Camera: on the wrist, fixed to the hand. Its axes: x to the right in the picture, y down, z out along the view.
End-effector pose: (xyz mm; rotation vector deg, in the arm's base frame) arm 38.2 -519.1 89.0 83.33 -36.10 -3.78
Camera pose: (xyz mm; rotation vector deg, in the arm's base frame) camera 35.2 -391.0 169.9 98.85 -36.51 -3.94
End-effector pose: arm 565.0 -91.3 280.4 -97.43 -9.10 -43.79
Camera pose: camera 545.2 -216.0 196.6 -84.41 -18.85 -41.76
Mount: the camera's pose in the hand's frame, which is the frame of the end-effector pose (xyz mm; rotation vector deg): -26.2 95.0 -115.1 14.65 -2.21 -3.91
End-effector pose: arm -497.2 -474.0 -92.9 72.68 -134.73 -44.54
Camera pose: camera -482.2 -443.6 54.8 83.31 -143.97 -30.78
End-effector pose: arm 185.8 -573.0 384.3 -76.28 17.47 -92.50
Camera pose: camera 134.4 -641.2 259.1 -67.92 1.58 -92.92
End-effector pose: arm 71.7 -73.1 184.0 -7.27 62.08 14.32
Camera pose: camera -63.5 -10.9 155.6 3.99 60.83 2.92
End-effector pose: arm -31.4 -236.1 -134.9 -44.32 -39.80 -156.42
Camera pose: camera -28.5 -373.3 -199.2 -43.31 -61.37 -150.04
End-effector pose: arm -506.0 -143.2 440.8 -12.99 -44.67 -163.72
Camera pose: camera -472.8 -279.8 384.2 -12.86 -67.00 -159.52
